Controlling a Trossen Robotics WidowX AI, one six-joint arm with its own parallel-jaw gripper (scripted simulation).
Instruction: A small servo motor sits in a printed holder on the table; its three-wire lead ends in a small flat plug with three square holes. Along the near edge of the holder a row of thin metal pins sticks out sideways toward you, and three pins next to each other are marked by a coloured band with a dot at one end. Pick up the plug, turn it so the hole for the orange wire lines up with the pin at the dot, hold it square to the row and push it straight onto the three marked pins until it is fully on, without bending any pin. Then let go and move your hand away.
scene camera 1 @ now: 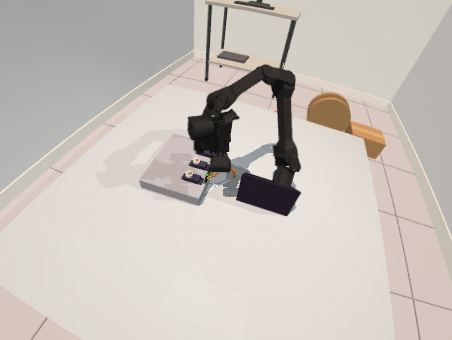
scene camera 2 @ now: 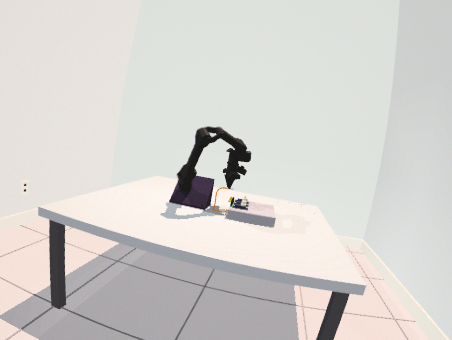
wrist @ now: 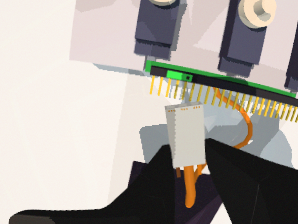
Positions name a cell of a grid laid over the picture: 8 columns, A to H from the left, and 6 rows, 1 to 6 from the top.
Note:
I see my gripper (scene camera 1: D3).
My gripper also shows in the wrist view (wrist: F5).

